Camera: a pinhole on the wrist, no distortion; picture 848 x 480 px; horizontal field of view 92.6 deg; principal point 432.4 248.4 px. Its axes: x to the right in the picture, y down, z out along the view. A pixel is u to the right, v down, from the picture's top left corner.
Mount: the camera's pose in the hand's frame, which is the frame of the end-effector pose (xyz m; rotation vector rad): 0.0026 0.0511 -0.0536 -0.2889 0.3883 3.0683
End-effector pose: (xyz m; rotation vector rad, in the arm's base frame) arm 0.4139 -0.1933 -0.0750 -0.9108 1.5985 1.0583
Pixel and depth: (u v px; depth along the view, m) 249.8 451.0 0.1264
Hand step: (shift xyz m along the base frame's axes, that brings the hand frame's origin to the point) 0.0023 0.0919 -0.0403
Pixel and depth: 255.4 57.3 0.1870
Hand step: -0.1432 0.1692 -0.0321
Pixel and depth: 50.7 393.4 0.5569
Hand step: 0.1056 0.5542 -0.4855
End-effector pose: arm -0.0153 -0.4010 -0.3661 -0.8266 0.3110 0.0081
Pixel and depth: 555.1 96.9 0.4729
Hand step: -0.1588 0.4932 0.0185
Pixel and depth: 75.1 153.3 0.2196
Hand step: 0.1779 0.2166 -0.0403
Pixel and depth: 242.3 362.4 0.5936
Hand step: 0.3108 0.4432 0.3145
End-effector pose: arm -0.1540 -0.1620 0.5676 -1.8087 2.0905 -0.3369
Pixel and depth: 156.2 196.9 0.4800
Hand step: -0.0468 -0.1803 -0.5265
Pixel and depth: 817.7 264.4 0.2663
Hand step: -0.0003 0.3155 -0.1527
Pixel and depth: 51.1 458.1 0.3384
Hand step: 0.1582 -0.2281 -0.3488
